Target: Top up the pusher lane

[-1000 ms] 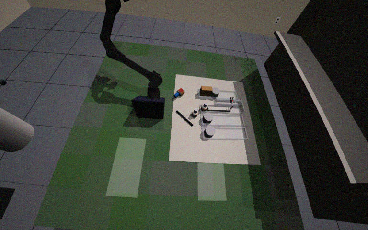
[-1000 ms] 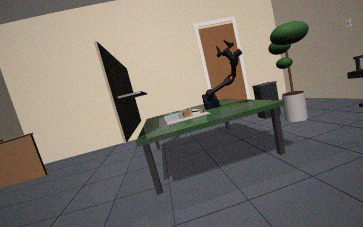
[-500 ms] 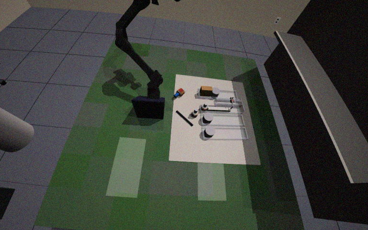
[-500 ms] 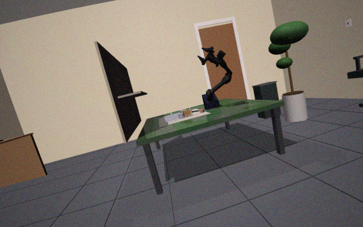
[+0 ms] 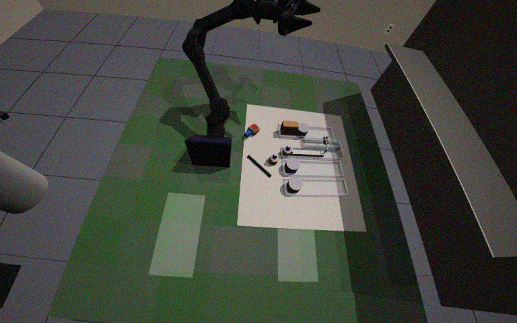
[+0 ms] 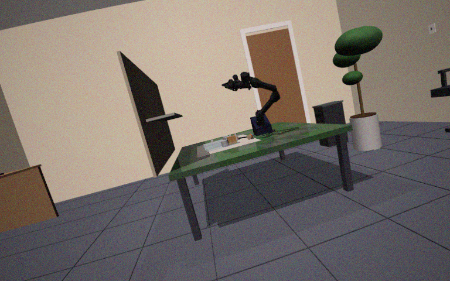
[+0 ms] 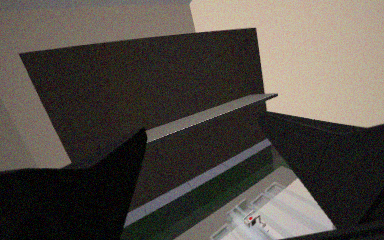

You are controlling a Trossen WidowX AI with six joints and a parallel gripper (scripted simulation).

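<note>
Now: gripper tip 130 mm past the black stick, 300 mm to the left of it and 490 mm above it. From my gripper tip the other things lie so: brown box 20 mm ahead, 100 mm to the right, 460 mm below; red-and-blue jar 170 mm behind, 130 mm to the right, 480 mm below; sprung lane 140 mm ahead, 210 mm to the right, 480 mm below.
</note>
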